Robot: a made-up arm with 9 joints. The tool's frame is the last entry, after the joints. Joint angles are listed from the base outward. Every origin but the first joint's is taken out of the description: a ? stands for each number. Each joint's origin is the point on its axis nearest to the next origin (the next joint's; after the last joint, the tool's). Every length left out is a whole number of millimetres.
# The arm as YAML. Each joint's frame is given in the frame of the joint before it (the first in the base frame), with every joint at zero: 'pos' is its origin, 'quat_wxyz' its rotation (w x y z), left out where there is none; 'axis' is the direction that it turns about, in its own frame. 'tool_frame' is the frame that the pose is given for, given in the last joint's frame.
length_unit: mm
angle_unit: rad
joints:
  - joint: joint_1
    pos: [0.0, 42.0, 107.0]
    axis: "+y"
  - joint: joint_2
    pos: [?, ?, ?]
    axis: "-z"
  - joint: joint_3
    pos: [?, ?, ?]
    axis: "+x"
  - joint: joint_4
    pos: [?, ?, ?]
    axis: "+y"
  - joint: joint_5
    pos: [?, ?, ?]
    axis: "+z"
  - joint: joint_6
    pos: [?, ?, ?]
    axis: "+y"
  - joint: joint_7
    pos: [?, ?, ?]
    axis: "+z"
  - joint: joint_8
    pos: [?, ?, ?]
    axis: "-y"
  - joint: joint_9
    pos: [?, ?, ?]
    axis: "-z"
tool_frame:
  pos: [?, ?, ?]
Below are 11 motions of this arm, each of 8 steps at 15 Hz.
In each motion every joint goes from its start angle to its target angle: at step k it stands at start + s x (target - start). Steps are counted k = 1, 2, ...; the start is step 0. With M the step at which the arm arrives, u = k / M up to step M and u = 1 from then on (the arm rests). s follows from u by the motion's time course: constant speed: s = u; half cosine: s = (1 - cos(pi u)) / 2; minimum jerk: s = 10 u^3 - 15 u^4 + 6 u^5.
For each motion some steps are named. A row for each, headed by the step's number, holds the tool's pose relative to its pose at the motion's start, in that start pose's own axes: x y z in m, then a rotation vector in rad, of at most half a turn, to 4 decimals.
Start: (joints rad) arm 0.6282 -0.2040 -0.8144 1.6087 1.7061 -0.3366 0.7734 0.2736 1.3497
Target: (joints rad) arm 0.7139 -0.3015 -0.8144 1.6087 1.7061 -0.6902 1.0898 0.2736 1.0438
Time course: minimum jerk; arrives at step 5
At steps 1, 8:
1: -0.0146 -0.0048 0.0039 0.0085 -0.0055 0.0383
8: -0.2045 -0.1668 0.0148 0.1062 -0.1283 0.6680

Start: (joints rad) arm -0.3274 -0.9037 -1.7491 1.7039 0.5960 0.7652 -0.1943 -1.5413 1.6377
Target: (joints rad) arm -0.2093 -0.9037 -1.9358 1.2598 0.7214 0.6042 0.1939 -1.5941 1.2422
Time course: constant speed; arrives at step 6
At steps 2, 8:
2: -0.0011 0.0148 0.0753 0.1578 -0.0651 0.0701
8: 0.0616 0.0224 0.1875 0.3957 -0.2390 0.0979

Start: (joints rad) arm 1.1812 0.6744 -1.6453 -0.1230 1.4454 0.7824 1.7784 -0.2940 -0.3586
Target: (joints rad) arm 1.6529 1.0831 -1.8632 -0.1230 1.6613 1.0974 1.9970 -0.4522 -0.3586
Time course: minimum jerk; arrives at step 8
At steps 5, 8:
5: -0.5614 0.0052 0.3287 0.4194 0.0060 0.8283
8: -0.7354 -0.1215 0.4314 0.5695 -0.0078 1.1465

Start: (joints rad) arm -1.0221 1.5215 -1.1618 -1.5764 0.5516 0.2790 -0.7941 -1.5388 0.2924
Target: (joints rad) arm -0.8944 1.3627 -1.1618 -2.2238 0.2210 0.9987 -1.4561 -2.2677 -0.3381
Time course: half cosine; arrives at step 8
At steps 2, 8:
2: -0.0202 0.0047 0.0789 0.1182 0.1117 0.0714
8: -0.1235 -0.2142 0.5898 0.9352 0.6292 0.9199

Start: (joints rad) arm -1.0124 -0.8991 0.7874 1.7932 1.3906 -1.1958 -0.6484 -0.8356 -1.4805
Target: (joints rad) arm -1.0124 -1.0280 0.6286 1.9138 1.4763 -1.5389 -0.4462 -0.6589 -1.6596
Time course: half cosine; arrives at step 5
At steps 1, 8:
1: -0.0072 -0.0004 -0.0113 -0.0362 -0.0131 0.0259
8: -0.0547 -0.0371 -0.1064 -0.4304 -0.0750 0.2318

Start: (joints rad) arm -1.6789 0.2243 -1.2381 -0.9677 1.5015 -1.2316 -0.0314 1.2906 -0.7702
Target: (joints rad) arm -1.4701 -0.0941 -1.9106 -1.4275 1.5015 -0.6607 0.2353 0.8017 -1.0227
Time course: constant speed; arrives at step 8
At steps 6, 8:
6: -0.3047 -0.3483 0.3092 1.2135 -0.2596 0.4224
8: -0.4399 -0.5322 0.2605 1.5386 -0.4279 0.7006

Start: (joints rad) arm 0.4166 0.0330 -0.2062 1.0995 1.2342 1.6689 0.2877 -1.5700 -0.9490
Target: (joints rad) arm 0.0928 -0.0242 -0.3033 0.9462 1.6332 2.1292 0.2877 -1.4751 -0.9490
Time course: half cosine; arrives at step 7
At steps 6, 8:
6: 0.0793 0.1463 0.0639 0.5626 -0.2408 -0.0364
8: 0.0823 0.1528 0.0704 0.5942 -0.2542 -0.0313

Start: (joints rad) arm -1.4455 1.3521 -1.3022 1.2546 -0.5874 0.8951 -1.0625 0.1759 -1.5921
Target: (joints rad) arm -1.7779 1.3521 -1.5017 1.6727 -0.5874 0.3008 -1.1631 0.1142 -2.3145
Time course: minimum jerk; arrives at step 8
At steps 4, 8:
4: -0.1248 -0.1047 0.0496 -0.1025 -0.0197 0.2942
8: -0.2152 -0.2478 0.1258 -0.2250 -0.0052 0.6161

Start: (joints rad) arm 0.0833 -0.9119 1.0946 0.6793 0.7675 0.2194 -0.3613 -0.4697 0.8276
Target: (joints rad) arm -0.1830 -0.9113 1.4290 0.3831 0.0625 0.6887 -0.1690 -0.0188 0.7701
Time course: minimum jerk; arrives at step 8
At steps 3, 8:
3: 0.0365 0.0038 0.0125 0.0678 -0.0510 -0.0882
8: 0.0509 0.0588 0.0676 0.3145 -0.0971 -0.2226

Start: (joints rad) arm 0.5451 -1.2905 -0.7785 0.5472 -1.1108 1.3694 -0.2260 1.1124 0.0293
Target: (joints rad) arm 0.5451 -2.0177 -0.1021 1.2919 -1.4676 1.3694 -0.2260 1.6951 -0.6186
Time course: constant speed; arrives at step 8
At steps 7, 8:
7: -0.2110 -0.1958 0.0433 -0.4777 -0.5111 1.0392
8: -0.1983 -0.2445 0.0499 -0.6004 -0.6223 1.1810

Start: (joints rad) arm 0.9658 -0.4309 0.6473 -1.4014 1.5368 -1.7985 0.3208 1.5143 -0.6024
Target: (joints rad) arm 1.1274 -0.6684 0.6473 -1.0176 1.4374 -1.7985 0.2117 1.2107 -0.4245
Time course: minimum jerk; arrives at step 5
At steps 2, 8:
2: -0.0144 0.0214 -0.0761 -0.1426 0.2086 0.0156
8: -0.0712 0.0189 -0.2451 -0.5148 0.6207 -0.0274

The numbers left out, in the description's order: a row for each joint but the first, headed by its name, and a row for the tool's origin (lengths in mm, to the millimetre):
joint_2: 112.0 0.0 151.0
joint_3: 109.0 98.0 0.0
joint_4: 0.0 -173.0 -334.0
joint_5: -139.0 0.0 -62.0
joint_6: -98.0 -387.0 0.0
joint_7: -69.0 0.0 -90.0
joint_8: 4.0 196.0 0.0
joint_9: 156.0 0.0 -149.0
tool: -98.0 372.0 0.0

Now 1 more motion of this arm.
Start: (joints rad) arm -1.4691 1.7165 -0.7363 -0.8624 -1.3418 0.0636 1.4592 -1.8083 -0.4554
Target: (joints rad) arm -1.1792 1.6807 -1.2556 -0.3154 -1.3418 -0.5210 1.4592 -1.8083 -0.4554
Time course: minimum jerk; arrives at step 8
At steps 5, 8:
5: -0.2004 -0.4485 -0.1285 -0.0644 0.3706 -0.9042
8: -0.3637 -0.5841 -0.1353 -0.1015 0.4798 -1.2728

